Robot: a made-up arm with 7 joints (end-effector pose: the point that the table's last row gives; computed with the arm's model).
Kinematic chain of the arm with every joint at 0, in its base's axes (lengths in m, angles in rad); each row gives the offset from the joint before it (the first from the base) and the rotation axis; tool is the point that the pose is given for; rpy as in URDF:
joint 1: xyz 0 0 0.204 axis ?
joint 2: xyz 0 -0.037 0.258 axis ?
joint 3: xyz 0 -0.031 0.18 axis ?
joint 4: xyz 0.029 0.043 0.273 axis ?
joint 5: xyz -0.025 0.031 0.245 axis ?
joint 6: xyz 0 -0.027 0.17 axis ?
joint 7: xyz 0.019 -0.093 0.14 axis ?
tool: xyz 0 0 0 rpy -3.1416 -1.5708 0
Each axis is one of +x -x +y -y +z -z.
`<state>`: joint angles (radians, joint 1 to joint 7).
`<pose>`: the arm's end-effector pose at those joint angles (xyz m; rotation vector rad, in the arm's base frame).
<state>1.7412 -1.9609 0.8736 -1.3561 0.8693 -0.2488 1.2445</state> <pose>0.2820 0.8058 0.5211 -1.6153 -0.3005 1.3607</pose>
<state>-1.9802 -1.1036 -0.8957 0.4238 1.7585 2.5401 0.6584</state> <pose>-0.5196 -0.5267 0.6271 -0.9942 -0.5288 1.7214</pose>
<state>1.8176 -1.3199 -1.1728 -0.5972 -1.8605 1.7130 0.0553</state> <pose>-0.4633 0.6509 0.5354 -1.4928 0.5382 1.9686</pose>
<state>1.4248 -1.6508 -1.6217 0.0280 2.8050 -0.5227 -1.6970</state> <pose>0.1951 0.9427 0.1676 0.2428 -1.8656 0.3796</pose>
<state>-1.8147 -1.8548 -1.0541 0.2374 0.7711 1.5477 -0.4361</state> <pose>-0.4048 -0.7918 0.2611 1.6152 -1.1649 0.1924</pose>
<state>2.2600 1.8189 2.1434 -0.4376 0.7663 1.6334 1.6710</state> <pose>0.6659 -0.5433 0.4505 -0.9693 1.4938 -1.6717</pose>
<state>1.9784 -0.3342 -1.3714 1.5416 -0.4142 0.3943 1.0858</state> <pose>0.4759 0.5073 0.9750 2.6711 -0.4191 1.1006</pose>
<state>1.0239 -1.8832 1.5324 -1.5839 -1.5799 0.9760 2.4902</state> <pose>0.6417 0.0176 0.5581 -0.3075 2.2580 -1.0242</pose>
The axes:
joint 1: +z
joint 2: -y
joint 3: +z
joint 4: +y
joint 5: +z
joint 6: -y
joint 7: +x

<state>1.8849 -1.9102 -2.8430 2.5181 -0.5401 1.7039 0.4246</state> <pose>0.1165 0.4159 0.7676 0.6564 -0.0016 1.5671</pose>
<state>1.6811 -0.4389 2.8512 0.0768 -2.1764 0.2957 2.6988</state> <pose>0.1853 0.4462 1.3839 -1.7603 0.5229 1.5804</pose>
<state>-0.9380 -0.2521 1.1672 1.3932 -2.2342 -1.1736 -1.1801</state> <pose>0.4678 -0.0455 1.1384 1.6369 -0.2125 -1.3971</pose>
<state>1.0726 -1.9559 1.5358 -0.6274 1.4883 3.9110 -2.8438</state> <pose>0.4747 0.6039 0.3167 2.2284 0.0231 -1.0694</pose>
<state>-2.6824 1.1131 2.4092 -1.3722 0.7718 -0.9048 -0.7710</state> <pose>0.2740 0.5845 1.0037 1.3274 2.0612 0.6255</pose>
